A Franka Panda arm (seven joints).
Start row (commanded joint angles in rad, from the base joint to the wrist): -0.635 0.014 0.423 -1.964 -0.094 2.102 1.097
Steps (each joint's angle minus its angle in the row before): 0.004 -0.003 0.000 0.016 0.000 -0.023 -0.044; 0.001 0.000 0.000 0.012 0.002 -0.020 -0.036; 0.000 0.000 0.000 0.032 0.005 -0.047 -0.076; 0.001 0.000 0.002 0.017 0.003 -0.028 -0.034; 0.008 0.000 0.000 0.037 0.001 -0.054 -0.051; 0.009 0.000 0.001 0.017 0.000 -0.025 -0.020; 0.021 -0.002 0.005 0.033 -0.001 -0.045 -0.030; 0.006 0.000 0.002 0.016 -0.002 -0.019 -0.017
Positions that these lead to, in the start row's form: -0.631 0.011 0.423 -1.948 -0.094 2.079 1.053; -0.630 0.011 0.423 -1.936 -0.092 2.059 1.017; -0.630 0.011 0.423 -1.904 -0.087 2.012 0.941; -0.629 0.011 0.425 -1.887 -0.084 1.984 0.907; -0.621 0.011 0.425 -1.850 -0.083 1.930 0.856; -0.612 0.011 0.426 -1.833 -0.083 1.905 0.836; -0.591 0.009 0.431 -1.800 -0.084 1.860 0.806; -0.585 0.009 0.433 -1.784 -0.086 1.841 0.789
